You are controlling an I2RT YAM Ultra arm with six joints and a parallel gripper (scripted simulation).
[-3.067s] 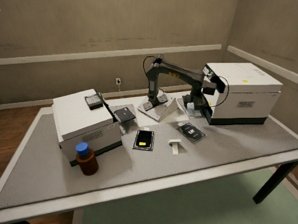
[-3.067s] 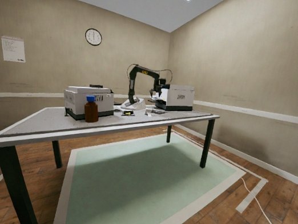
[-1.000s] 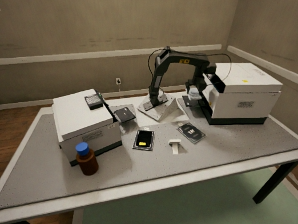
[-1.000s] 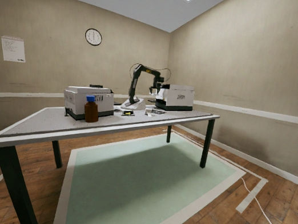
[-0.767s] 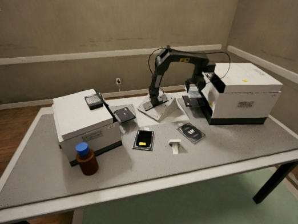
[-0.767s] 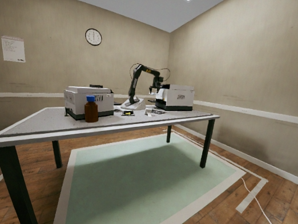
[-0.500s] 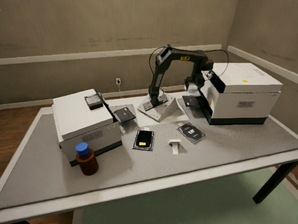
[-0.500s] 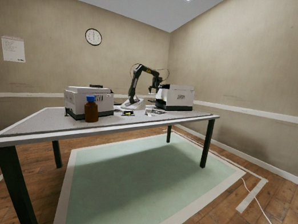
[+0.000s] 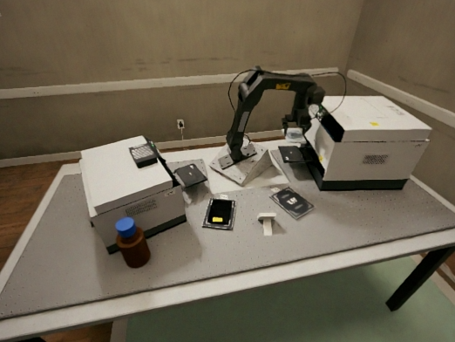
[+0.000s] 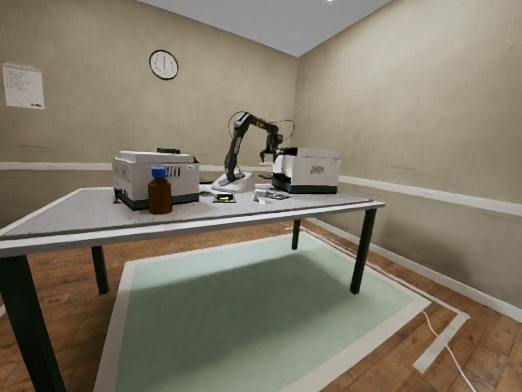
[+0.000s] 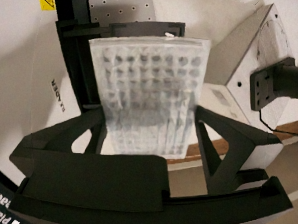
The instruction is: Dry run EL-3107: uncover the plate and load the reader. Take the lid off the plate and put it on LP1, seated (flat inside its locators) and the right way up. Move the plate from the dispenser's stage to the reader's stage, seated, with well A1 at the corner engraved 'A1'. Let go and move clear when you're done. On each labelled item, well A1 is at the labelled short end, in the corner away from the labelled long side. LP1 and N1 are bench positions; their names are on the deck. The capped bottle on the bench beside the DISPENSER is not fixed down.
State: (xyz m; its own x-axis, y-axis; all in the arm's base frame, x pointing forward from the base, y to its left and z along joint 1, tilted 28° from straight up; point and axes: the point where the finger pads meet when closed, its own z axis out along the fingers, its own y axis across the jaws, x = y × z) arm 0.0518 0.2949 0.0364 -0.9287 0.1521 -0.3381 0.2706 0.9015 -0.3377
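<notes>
Now: hand right at the clear well plate. From my hand the other things lie so: lid 430 mm to the right, 200 mm ahead, 190 mm below; brown capped bottle 770 mm to the right, 320 mm ahead, 90 mm below; LP1 pad 430 mm to the right, 210 mm ahead, 200 mm below.
</notes>
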